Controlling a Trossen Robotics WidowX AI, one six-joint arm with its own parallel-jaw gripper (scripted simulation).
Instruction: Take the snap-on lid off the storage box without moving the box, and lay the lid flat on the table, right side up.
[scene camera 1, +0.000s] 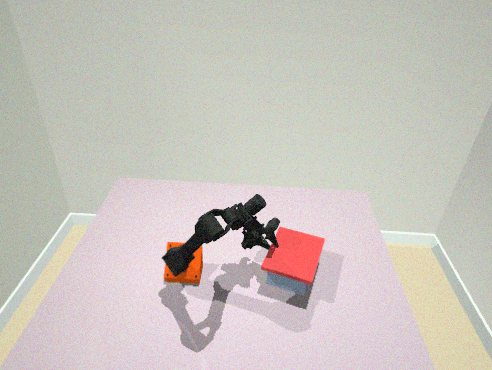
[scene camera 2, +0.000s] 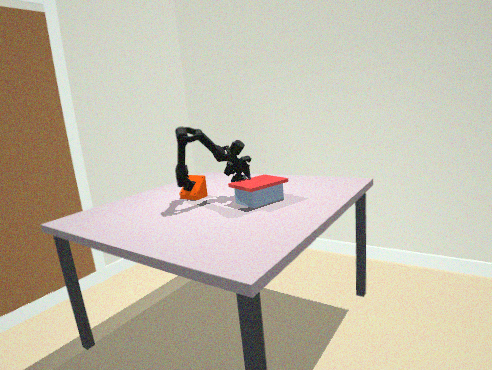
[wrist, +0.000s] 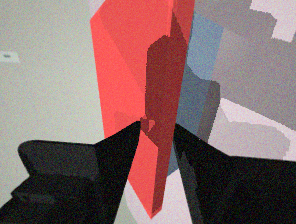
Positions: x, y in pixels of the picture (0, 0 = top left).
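Gripper (wrist: 156, 126), 0.11 m from the lens. Red lid (wrist: 140, 59), 0.10 m from the lens.
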